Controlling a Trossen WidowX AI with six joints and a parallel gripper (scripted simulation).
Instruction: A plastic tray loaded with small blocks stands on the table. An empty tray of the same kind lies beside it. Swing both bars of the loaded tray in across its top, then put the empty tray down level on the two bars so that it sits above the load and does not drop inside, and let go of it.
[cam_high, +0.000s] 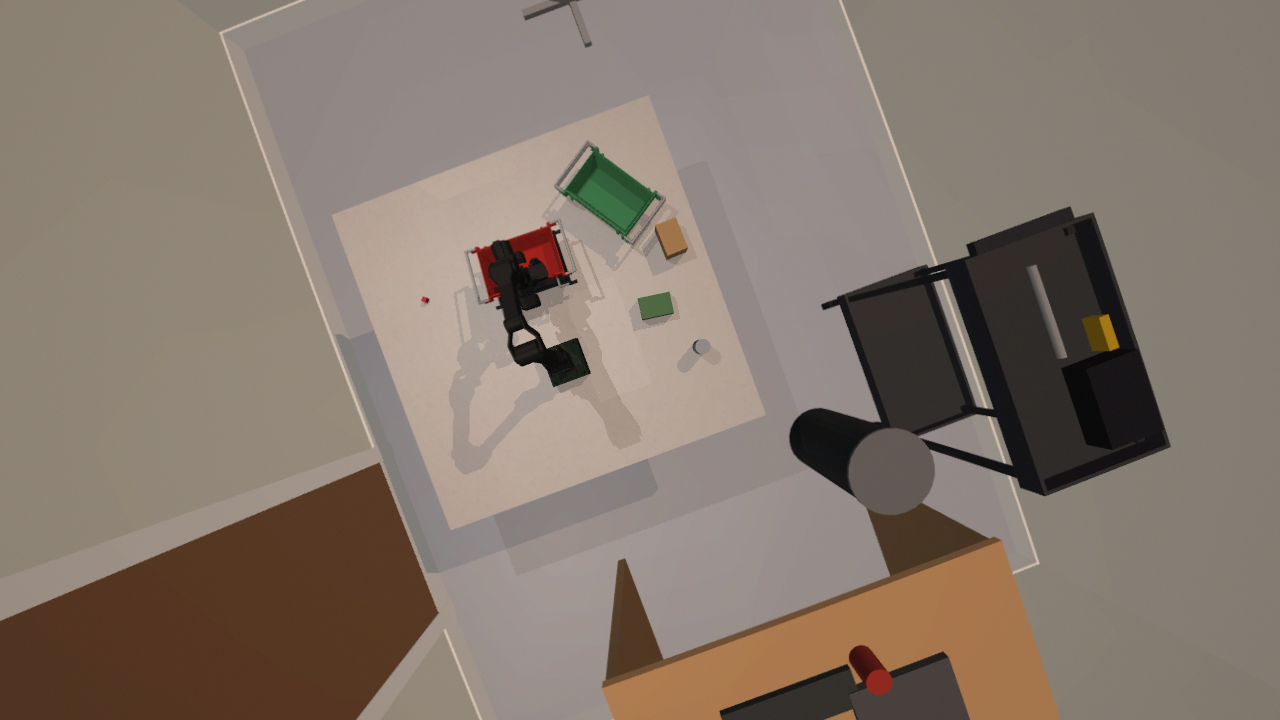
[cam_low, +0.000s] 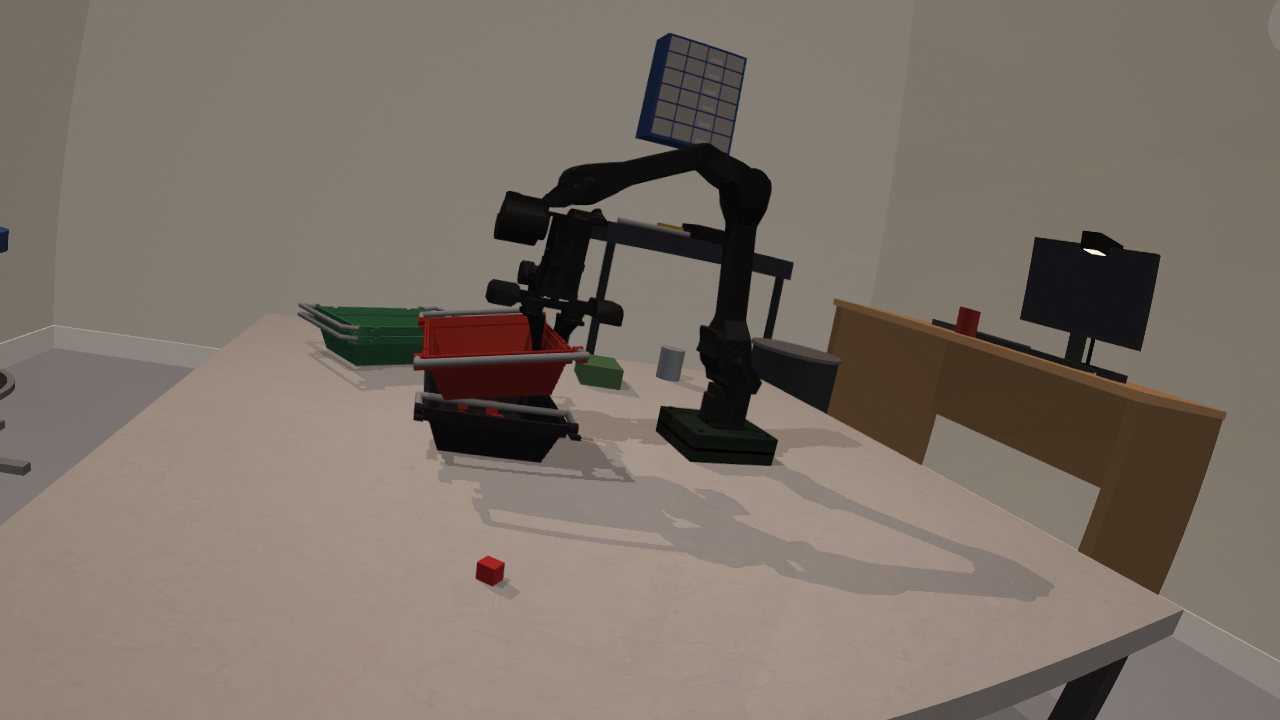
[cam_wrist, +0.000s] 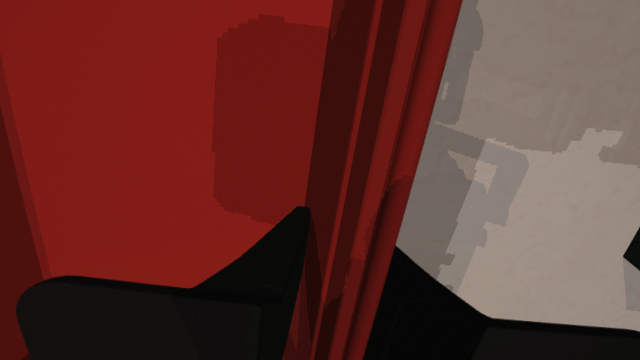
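My gripper tip is 80 mm short of the red tray and 20 mm below it. The rest, counted from my gripper tip: tan box 540 mm to the right, 70 mm below; green box 220 mm behind, 390 mm to the right, 80 mm below; grey cylinder 420 mm behind, 500 mm to the right, 70 mm below.
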